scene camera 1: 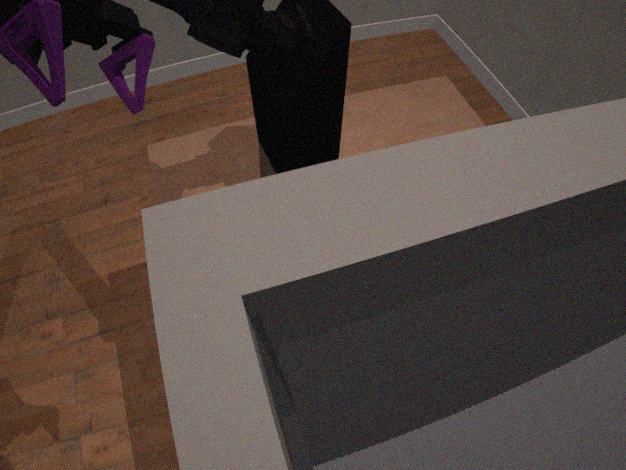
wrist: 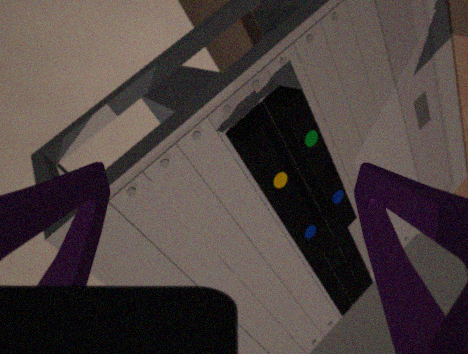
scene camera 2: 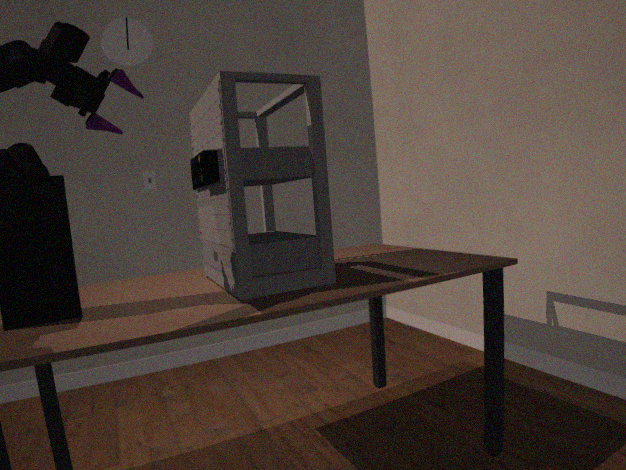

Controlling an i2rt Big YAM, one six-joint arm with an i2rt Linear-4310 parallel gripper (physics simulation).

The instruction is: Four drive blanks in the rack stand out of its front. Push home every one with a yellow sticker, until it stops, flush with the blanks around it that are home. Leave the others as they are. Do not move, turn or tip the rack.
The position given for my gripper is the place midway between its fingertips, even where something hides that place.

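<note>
My gripper [scene camera 1: 102,108] is visible, and the wrist view shows my gripper [wrist: 232,177] too, as does scene camera 2, with my gripper [scene camera 2: 132,115]. A grey rack [scene camera 1: 450,296] is visible; the wrist view also shows the grey rack [wrist: 380,87].
</note>
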